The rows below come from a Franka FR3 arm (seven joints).
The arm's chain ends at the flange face. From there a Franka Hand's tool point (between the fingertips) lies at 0.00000 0.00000 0.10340 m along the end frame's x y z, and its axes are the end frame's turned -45 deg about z.
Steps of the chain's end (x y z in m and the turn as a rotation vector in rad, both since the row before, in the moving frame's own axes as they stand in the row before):
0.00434, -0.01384, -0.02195, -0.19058, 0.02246, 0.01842
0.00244, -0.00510, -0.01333, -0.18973, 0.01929, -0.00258
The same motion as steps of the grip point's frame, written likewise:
0.00050, 0.00865, -0.02385, -0.15064, -0.11888, 0.01842
-0.00704, 0.01333, -0.01520, -0.14780, -0.12052, -0.00258

